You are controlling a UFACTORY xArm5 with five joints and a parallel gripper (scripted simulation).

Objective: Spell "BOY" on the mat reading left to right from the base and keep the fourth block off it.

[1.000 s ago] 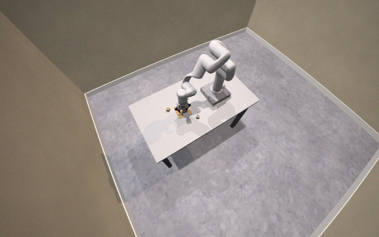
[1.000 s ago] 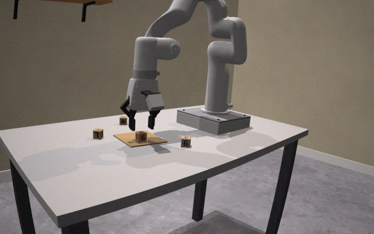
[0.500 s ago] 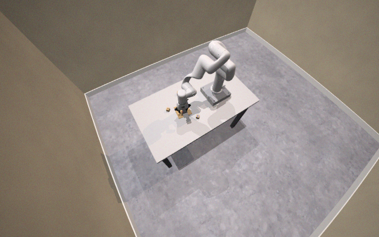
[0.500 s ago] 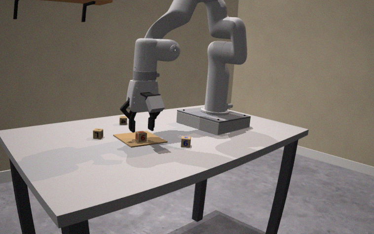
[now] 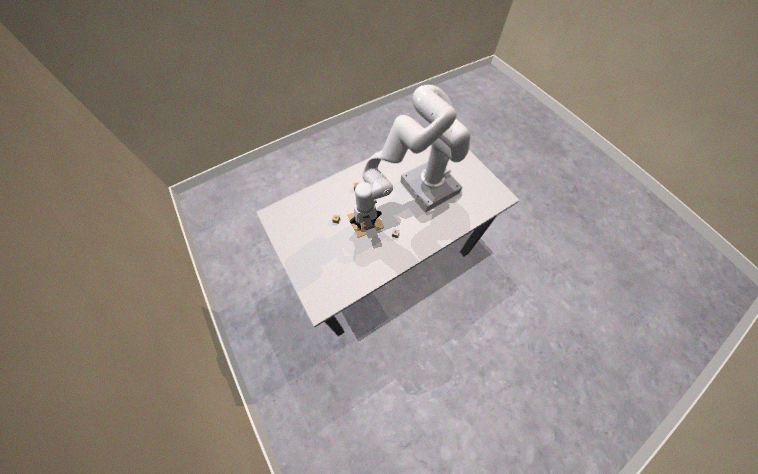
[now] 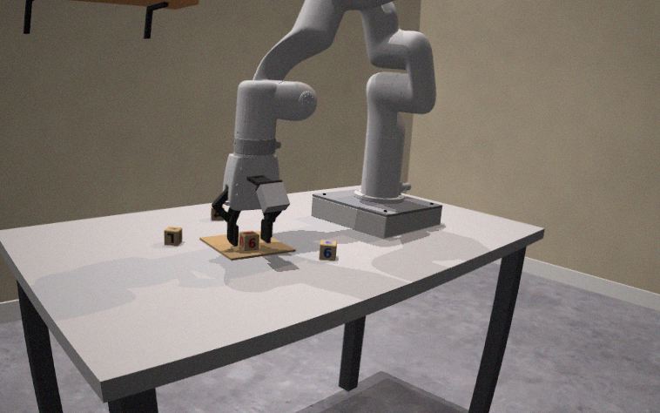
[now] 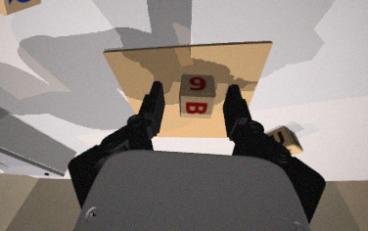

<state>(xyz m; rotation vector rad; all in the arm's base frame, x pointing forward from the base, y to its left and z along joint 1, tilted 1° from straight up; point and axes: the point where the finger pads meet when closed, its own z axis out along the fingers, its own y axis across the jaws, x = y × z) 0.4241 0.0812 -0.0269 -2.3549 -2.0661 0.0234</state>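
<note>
Now: hand 10 mm past the tan mat, 30 mm to the left of it and 30 mm above it. From my hand the other things lie so: wooden block: 60 mm behind, 230 mm to the right, 20 mm below.
</note>
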